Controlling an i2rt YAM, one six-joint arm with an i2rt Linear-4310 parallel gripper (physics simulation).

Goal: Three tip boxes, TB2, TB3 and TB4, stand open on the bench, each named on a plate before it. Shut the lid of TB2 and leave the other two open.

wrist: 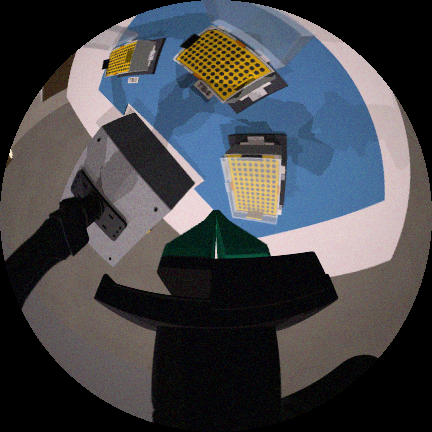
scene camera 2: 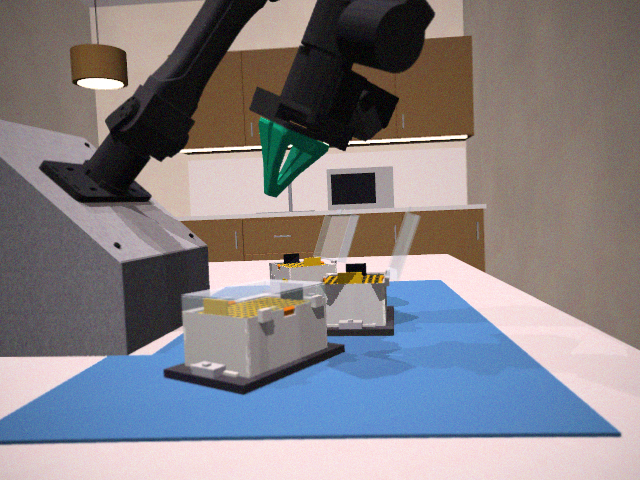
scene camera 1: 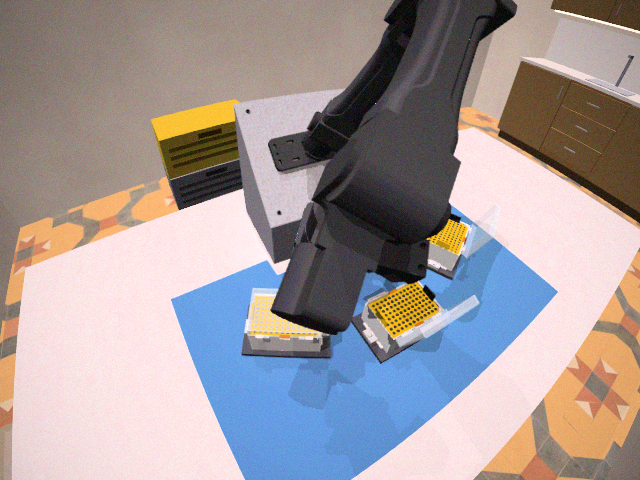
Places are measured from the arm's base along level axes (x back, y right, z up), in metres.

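Where they show: gripper, fingertip midpoint: [wrist: 215,215] [scene camera 2: 270,195]; arm's base at its link origin: [wrist: 95,204] [scene camera 2: 100,186] [scene camera 1: 315,146].
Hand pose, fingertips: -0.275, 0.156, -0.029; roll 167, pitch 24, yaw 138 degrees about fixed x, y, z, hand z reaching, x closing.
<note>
Each offset is from my fingertips to the top centre of the thing, as dx, dy, dz. "*": to the spot under its first point. Level surfaces: height alone.
The nearest box {+0.021, +0.035, -0.093} [scene camera 1: 261,315] [scene camera 2: 289,335] [wrist: 254,185] has its clear lid down flat over the yellow tips; its plate is not readable here, but the other two read TB4 and TB3, so it is TB2. TB4 {-0.076, -0.153, -0.096} [scene camera 1: 405,310] [scene camera 2: 356,304] [wrist: 225,65] stands in the middle with its clear lid [scene camera 1: 439,320] [scene camera 2: 405,245] tilted up and back. TB3 {+0.028, -0.378, -0.096} [scene camera 1: 449,237] [scene camera 2: 305,271] [wrist: 120,59] is farthest, its lid {* -0.036, -0.411, -0.070} [scene camera 1: 483,232] [scene camera 2: 338,235] also up. My gripper [scene camera 2: 271,193] [wrist: 215,215] is shut and empty, well above the boxes; the arm hides its fingers in scene camera 1.
The boxes stand on a blue mat {dz -0.171} [scene camera 1: 217,361] [scene camera 2: 413,403] [wrist: 350,165] on the white bench. The grey arm pedestal [scene camera 1: 258,180] [scene camera 2: 77,289] [wrist: 145,160] stands beside the mat. A yellow and grey drawer unit [scene camera 1: 196,124] is behind the bench.
</note>
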